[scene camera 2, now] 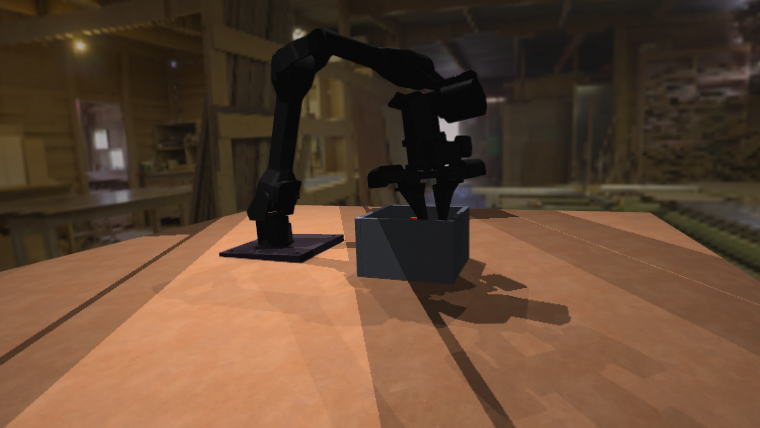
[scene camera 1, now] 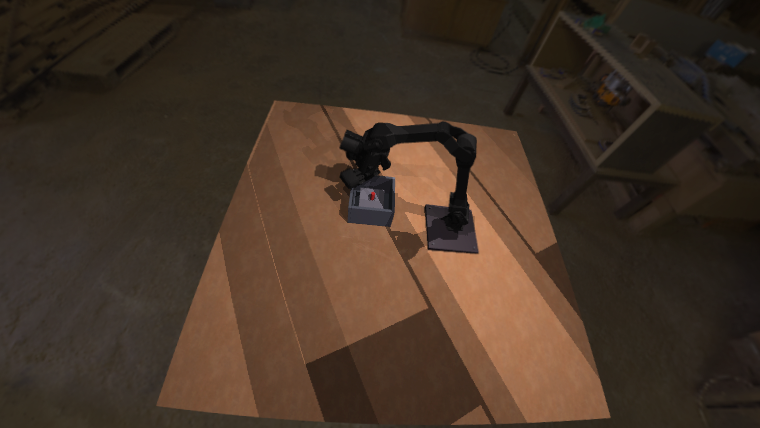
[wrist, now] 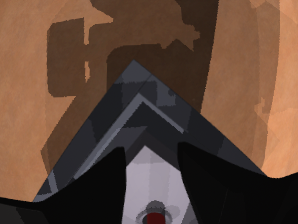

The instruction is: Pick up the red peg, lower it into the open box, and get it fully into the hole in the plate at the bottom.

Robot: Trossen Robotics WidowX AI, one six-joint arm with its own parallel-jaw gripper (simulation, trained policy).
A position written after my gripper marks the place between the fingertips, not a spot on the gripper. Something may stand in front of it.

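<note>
Dark grey box (scene camera 2: 390, 245), (scene camera 1: 360, 215), (wrist: 137, 101) visible. My gripper (scene camera 2: 434, 227), (scene camera 1: 361, 182), (wrist: 151, 152) likewise visible.
</note>
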